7 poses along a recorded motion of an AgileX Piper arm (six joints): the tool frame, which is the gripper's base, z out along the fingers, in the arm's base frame.
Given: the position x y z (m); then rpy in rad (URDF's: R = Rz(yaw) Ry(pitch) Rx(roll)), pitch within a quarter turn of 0, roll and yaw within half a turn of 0.
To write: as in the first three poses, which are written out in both.
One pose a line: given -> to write
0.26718 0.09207 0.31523 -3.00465 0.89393 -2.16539 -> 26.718 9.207 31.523 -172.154 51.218 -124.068
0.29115 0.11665 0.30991 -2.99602 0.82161 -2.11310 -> 29.115 11.665 30.991 -171.659 47.075 -121.072
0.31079 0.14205 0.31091 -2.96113 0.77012 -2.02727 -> 31.079 14.205 31.091 -169.660 44.125 -116.154
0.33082 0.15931 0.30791 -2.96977 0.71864 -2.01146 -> 33.082 15.931 30.791 -170.155 41.175 -115.248
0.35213 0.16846 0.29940 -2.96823 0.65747 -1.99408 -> 35.213 16.846 29.940 -170.067 37.670 -114.252
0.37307 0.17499 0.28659 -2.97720 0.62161 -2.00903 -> 37.307 17.499 28.659 -170.581 35.616 -115.109
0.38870 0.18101 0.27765 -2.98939 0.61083 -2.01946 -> 38.870 18.101 27.765 -171.279 34.998 -115.707
